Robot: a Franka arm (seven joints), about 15 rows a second.
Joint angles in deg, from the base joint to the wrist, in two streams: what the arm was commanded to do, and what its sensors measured. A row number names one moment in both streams.
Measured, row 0:
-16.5 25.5 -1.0 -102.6 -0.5 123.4 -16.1
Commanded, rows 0 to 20:
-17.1 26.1 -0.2 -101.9 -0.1 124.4 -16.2
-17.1 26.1 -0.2 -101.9 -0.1 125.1 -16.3
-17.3 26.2 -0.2 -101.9 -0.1 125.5 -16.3
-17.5 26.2 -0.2 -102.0 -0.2 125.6 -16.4
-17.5 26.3 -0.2 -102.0 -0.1 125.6 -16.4
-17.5 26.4 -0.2 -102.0 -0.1 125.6 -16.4
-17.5 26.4 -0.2 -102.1 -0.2 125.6 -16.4
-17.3 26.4 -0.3 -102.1 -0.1 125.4 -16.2
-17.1 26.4 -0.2 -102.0 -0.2 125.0 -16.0
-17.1 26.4 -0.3 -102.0 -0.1 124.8 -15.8
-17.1 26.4 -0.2 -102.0 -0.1 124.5 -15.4
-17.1 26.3 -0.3 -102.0 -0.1 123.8 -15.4
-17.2 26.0 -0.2 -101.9 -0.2 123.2 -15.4
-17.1 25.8 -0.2 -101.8 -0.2 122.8 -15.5
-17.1 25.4 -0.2 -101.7 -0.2 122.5 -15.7
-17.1 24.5 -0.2 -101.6 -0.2 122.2 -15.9
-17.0 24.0 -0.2 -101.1 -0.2 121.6 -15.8
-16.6 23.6 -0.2 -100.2 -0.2 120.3 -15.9
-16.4 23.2 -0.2 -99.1 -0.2 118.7 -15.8
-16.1 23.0 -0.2 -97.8 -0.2 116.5 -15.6
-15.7 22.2 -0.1 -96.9 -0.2 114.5 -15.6
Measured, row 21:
-16.2 24.4 -0.5 -98.2 -0.5 118.3 -16.0
